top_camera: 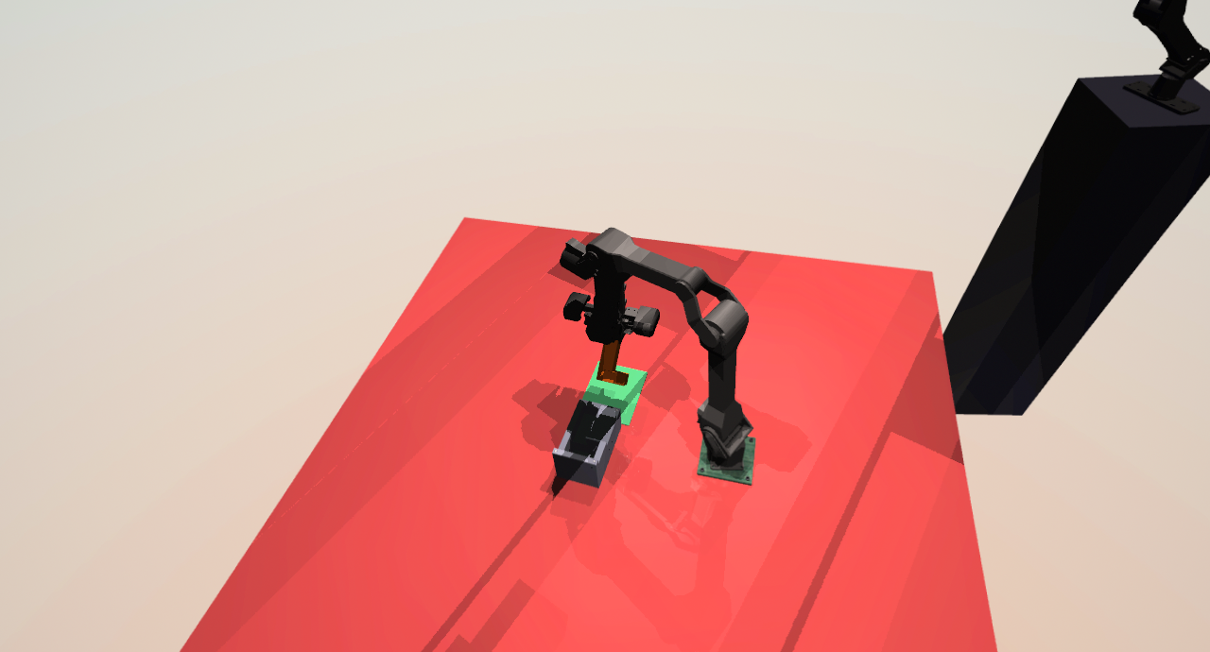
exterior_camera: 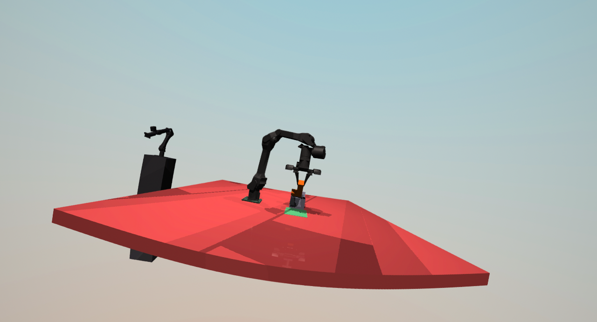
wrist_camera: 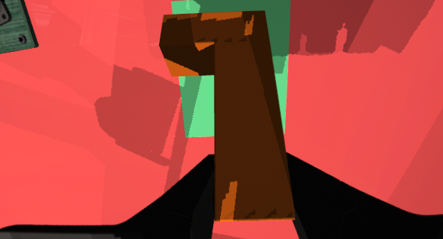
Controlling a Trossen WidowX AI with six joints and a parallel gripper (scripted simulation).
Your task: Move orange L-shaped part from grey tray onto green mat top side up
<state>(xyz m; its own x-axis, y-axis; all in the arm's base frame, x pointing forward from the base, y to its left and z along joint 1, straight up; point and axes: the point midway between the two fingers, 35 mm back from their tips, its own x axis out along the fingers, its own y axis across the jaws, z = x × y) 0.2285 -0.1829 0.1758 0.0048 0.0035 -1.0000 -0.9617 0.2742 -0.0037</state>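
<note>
Now: gripper tip 16 cm above the green mat, 2 cm to the right of it and 1 cm short of it. Also, from my gripper tip: orange L-shaped part (4 cm to the left, 3 cm below).
</note>
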